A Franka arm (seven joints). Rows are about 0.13 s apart.
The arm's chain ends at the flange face. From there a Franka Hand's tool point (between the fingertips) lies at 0.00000 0.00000 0.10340 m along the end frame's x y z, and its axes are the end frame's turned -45 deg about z.
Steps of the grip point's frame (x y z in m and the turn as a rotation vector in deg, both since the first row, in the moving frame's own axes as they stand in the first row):
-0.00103, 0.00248, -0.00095, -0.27, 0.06, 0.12
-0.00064, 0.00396, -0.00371, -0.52, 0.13, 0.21
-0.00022, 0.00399, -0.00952, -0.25, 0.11, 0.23
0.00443, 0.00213, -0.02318, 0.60, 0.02, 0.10
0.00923, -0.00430, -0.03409, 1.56, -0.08, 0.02
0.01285, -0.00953, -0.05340, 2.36, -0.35, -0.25
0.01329, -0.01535, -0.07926, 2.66, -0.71, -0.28
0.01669, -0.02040, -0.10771, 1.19, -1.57, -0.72
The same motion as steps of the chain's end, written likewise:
0.00060, 0.00221, -0.00095, -0.15, 0.23, 0.12
0.00152, 0.00275, -0.00371, -0.28, 0.46, 0.21
0.00221, 0.00280, -0.00952, -0.10, 0.25, 0.23
0.00538, -0.00083, -0.02317, 0.44, -0.41, 0.10
0.00558, -0.00768, -0.03405, 1.05, -1.16, 0.02
0.00581, -0.01327, -0.05331, 1.42, -1.92, -0.25
0.00285, -0.01777, -0.07914, 1.38, -2.38, -0.28
0.00089, -0.02673, -0.10765, -0.27, -1.95, -0.72

